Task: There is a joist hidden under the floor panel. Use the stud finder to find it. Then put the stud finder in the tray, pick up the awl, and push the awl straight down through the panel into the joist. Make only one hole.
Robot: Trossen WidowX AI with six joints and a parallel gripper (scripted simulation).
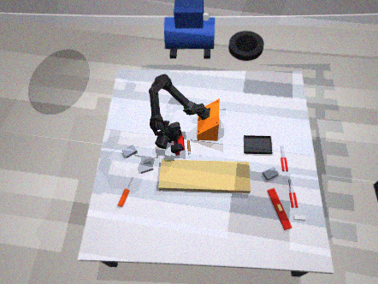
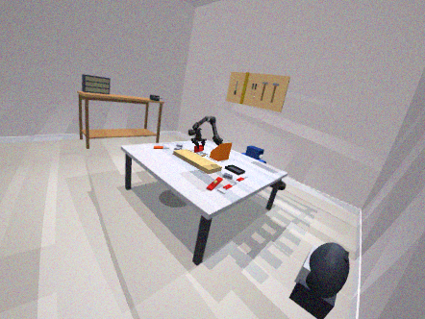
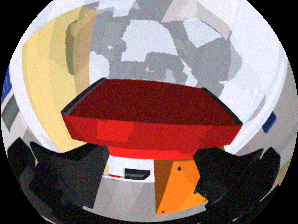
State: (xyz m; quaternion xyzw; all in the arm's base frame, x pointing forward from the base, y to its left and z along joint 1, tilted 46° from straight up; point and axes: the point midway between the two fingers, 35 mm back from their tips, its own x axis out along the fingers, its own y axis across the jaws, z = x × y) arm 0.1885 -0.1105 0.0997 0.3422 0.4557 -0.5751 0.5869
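Right now my gripper tip is 1 cm to the left of the red stud finder and 1 cm past it. Round my gripper tip: red level: 56 cm to the left, 34 cm ahead, 6 cm below; black tray: 46 cm to the left, 6 cm below, 5 cm behind; awl: 7 cm below, 4 cm to the left, 2 cm ahead.
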